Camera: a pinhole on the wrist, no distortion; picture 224 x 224 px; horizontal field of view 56.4 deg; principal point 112.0 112.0 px. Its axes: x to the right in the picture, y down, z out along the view. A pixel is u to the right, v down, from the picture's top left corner.
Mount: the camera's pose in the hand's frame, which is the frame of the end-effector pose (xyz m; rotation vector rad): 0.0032 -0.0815 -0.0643 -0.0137 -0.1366 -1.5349
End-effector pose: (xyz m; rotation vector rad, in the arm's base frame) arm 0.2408 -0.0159 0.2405 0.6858 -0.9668 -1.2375
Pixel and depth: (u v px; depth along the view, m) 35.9 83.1 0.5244
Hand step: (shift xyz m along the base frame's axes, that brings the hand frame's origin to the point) -0.3175 0.1779 0.3031
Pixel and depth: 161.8 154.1 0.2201
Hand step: -0.1940 -0.0438 -0.0149
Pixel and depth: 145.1 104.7 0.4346
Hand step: -0.3828 0.0450 0.0644
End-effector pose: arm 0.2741 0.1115 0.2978 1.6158 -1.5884 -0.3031
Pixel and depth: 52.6 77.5 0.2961
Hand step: -0.1805 -0.0133 -0.1433
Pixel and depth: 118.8 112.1 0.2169
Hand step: -0.0569 -0.0549 -0.1468
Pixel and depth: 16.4 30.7 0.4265
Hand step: -0.3618 0.0810 -0.1790
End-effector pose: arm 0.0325 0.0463 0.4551 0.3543 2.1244 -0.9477
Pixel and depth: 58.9 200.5 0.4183
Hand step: 0.1312 -0.2168 -0.2943
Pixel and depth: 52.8 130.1 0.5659
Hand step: 0.3284 -0.2615 -0.2778
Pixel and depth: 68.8 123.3 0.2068
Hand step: 0.0664 -0.1128 -0.0466
